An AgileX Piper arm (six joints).
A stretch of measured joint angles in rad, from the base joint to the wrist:
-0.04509, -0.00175, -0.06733, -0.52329, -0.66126, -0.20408
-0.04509, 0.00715, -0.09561, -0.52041, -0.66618, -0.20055
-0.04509, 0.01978, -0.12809, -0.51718, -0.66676, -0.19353
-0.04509, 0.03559, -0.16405, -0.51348, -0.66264, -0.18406
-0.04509, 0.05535, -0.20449, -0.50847, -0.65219, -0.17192
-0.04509, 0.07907, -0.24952, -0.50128, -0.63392, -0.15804
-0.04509, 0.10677, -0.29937, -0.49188, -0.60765, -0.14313
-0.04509, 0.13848, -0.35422, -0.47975, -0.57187, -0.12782
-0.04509, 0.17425, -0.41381, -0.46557, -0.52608, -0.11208
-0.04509, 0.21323, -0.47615, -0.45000, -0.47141, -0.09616
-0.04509, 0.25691, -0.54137, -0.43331, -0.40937, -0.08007
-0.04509, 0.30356, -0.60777, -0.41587, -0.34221, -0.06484
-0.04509, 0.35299, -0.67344, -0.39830, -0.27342, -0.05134
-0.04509, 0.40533, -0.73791, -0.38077, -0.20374, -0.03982
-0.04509, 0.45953, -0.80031, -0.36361, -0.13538, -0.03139
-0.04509, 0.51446, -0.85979, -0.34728, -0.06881, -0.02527
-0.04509, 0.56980, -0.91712, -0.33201, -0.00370, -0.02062
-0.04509, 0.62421, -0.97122, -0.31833, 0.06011, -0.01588
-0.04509, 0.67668, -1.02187, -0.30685, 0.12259, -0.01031
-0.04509, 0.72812, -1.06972, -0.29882, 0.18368, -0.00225
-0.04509, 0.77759, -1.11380, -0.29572, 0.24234, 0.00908
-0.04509, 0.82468, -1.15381, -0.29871, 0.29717, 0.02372
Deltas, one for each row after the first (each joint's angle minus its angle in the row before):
0.00000, 0.00890, -0.02828, 0.00288, -0.00492, 0.00353
0.00000, 0.01263, -0.03248, 0.00323, -0.00058, 0.00702
0.00000, 0.01581, -0.03596, 0.00370, 0.00412, 0.00947
0.00000, 0.01976, -0.04044, 0.00501, 0.01045, 0.01214
0.00000, 0.02372, -0.04503, 0.00719, 0.01827, 0.01388
0.00000, 0.02770, -0.04985, 0.00940, 0.02627, 0.01491
0.00000, 0.03171, -0.05485, 0.01213, 0.03578, 0.01531
0.00000, 0.03577, -0.05959, 0.01418, 0.04579, 0.01574
0.00000, 0.03898, -0.06234, 0.01557, 0.05467, 0.01592
0.00000, 0.04368, -0.06522, 0.01669, 0.06204, 0.01609
0.00000, 0.04665, -0.06640, 0.01744, 0.06716, 0.01523
0.00000, 0.04943, -0.06567, 0.01757, 0.06879, 0.01350
0.00000, 0.05234, -0.06447, 0.01753, 0.06968, 0.01152
0.00000, 0.05420, -0.06240, 0.01716, 0.06836, 0.00843
0.00000, 0.05493, -0.05948, 0.01633, 0.06657, 0.00612
0.00000, 0.05534, -0.05733, 0.01527, 0.06511, 0.00465
0.00000, 0.05441, -0.05410, 0.01368, 0.06381, 0.00474
0.00000, 0.05247, -0.05065, 0.01148, 0.06248, 0.00557
0.00000, 0.05144, -0.04785, 0.00803, 0.06109, 0.00806
0.00000, 0.04947, -0.04408, 0.00310, 0.05866, 0.01133
0.00000, 0.04709, -0.04001, -0.00299, 0.05483, 0.01464

